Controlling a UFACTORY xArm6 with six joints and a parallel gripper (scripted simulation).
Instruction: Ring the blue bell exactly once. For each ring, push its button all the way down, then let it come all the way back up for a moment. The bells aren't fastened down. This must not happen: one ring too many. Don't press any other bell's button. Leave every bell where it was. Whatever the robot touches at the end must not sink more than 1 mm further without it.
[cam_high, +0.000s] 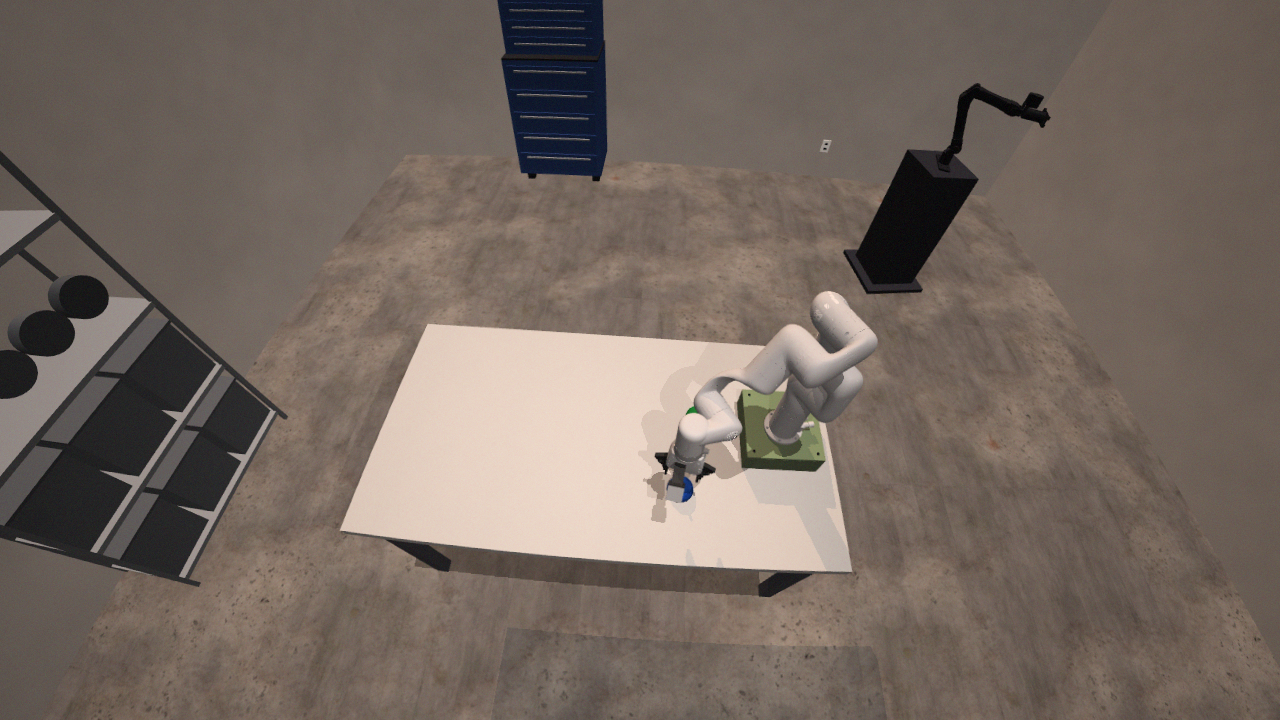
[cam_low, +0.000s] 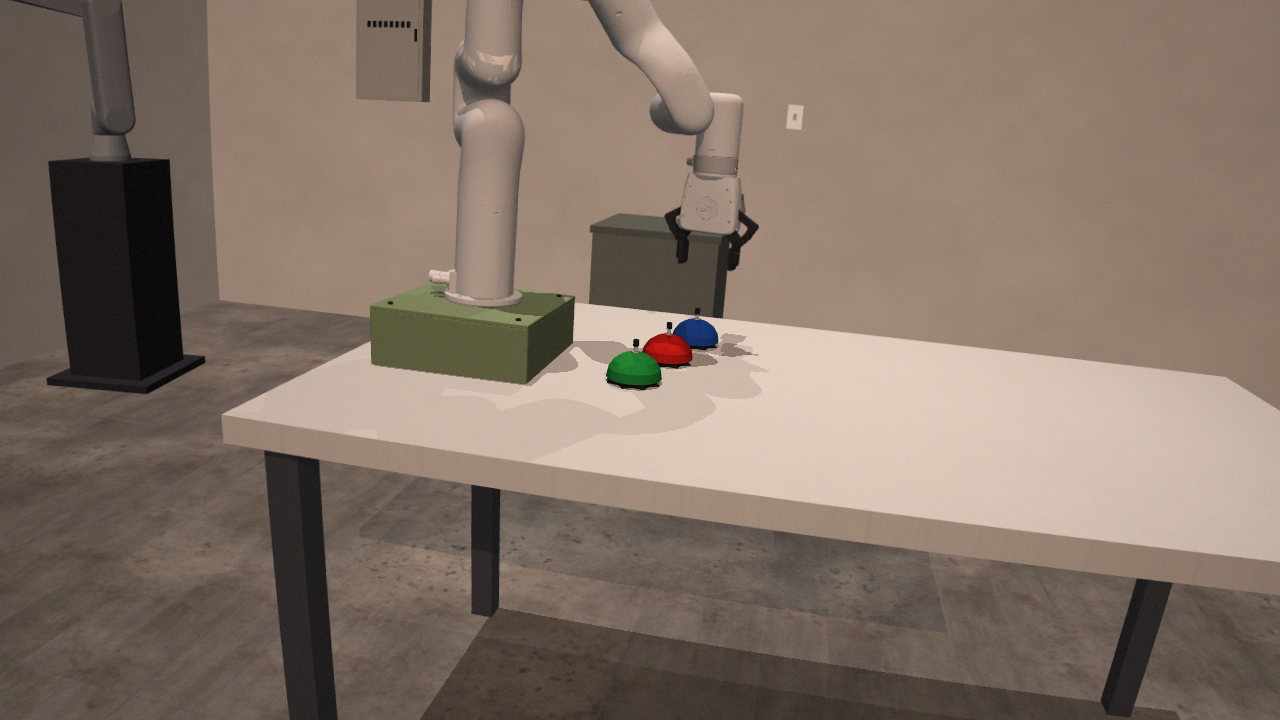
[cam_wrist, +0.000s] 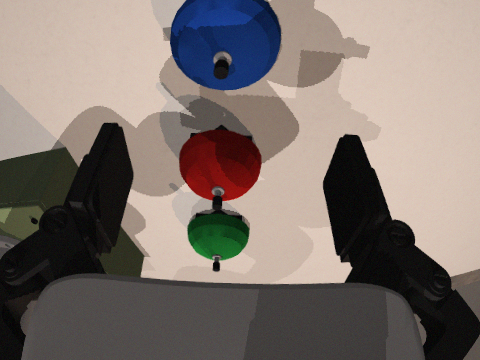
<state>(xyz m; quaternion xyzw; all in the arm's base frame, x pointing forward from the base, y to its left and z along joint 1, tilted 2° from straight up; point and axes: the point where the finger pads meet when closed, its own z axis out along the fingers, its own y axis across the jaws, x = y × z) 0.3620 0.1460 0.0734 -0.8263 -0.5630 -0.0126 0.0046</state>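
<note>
My hand is 11 cm above the blue bell and 1 cm past it. Also, from my hand: red bell 13 cm to the right, 11 cm below, 6 cm behind; then green bell 25 cm to the right, 11 cm below, 11 cm behind.
</note>
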